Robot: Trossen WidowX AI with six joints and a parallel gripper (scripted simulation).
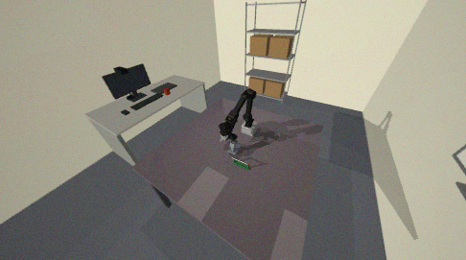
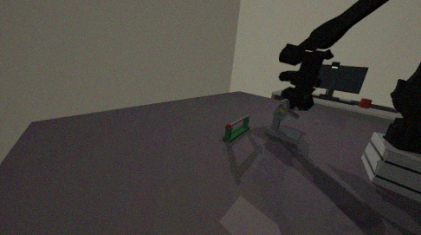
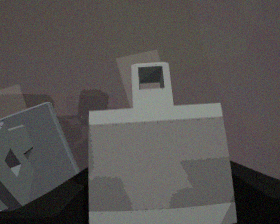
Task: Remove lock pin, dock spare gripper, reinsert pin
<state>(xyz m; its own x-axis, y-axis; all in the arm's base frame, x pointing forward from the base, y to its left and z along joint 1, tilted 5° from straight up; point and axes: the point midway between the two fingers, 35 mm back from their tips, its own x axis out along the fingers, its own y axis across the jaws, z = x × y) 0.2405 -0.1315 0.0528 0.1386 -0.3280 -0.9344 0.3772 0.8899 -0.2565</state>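
The green cradle lies 210 mm to the left of my gripper tip, 150 mm ahead of it and 70 mm below it. Also, from my gripper tip: mount (100 mm to the left, 40 mm below, 30 mm ahead); spare gripper (10 mm above).
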